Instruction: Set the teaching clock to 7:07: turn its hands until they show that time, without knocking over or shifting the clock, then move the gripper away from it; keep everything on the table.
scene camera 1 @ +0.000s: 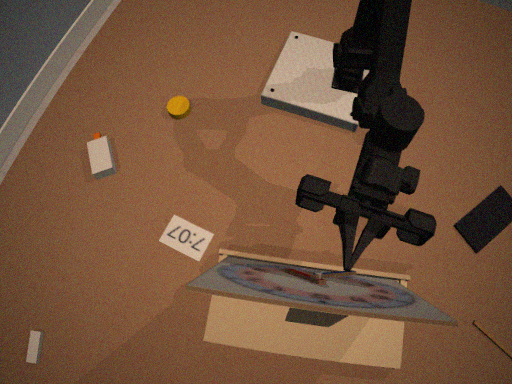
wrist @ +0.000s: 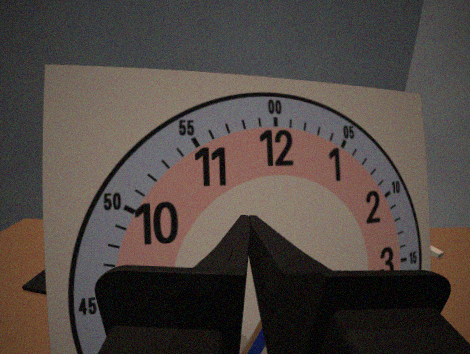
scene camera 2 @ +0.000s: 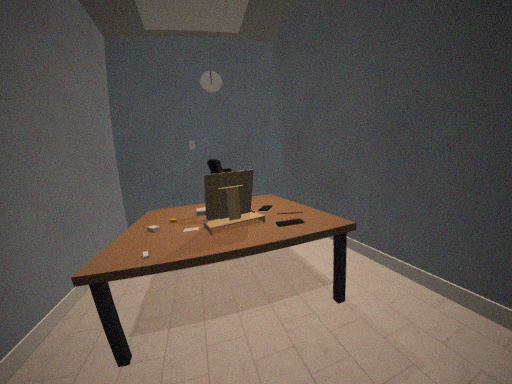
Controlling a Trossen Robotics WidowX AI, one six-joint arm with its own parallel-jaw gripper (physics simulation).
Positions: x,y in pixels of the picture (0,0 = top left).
Scene:
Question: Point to a teaching clock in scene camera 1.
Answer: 355,295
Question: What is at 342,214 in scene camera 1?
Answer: My gripper.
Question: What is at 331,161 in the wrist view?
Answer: A teaching clock.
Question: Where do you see a white block with orange cap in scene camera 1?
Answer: At 100,152

